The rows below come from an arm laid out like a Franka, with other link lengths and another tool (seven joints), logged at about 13 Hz.
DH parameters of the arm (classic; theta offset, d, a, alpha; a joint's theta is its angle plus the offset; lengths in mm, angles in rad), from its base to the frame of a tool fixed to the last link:
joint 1: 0 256.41 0 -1.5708
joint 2: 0 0 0 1.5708
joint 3: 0 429.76 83.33 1.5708
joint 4: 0 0 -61.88 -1.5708
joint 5: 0 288 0 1.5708
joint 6: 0 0 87.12 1.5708
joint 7: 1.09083 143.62 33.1 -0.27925
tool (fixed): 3.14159 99.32 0 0
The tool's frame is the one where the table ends.
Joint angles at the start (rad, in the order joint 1, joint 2, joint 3, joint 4, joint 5, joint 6, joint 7):
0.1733 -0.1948 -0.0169 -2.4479 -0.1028 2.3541 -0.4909
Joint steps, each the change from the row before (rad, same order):
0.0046 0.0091 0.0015 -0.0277 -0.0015 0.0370 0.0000
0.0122 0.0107 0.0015 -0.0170 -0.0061 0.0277 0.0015
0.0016 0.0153 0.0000 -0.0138 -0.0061 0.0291 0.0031
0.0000 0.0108 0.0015 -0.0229 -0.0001 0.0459 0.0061
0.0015 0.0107 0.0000 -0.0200 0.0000 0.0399 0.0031
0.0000 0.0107 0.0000 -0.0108 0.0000 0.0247 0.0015
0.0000 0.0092 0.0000 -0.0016 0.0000 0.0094 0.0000
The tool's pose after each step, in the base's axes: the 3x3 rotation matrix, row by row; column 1 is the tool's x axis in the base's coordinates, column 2 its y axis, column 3 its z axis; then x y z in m. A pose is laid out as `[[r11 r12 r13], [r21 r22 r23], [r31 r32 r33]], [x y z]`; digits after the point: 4 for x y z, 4 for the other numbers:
[[-0.9272 0.3743 0.0104], [0.3534 0.8840 -0.3060], [-0.1237 -0.2801 -0.9520]], [0.3889 0.0125 0.3266]
[[-0.9335 0.3581 0.0164], [0.3359 0.8900 -0.3084], [-0.1251 -0.2824 -0.9511]], [0.3895 0.0182 0.3196]
[[-0.9352 0.3537 0.0184], [0.3309 0.8912 -0.3102], [-0.1261 -0.2840 -0.9505]], [0.3917 0.0195 0.3122]
[[-0.9334 0.3576 0.0290], [0.3325 0.8926 -0.3044], [-0.1347 -0.2745 -0.9521]], [0.3933 0.0217 0.3051]
[[-0.9328 0.3584 0.0374], [0.3318 0.8946 -0.2993], [-0.1408 -0.2668 -0.9534]], [0.3946 0.0237 0.2984]
[[-0.9326 0.3588 0.0401], [0.3318 0.8955 -0.2967], [-0.1424 -0.2634 -0.9541]], [0.3960 0.0246 0.2934]
[[-0.9330 0.3578 0.0388], [0.3312 0.8958 -0.2963], [-0.1408 -0.2636 -0.9543]], [0.3977 0.0252 0.2904]

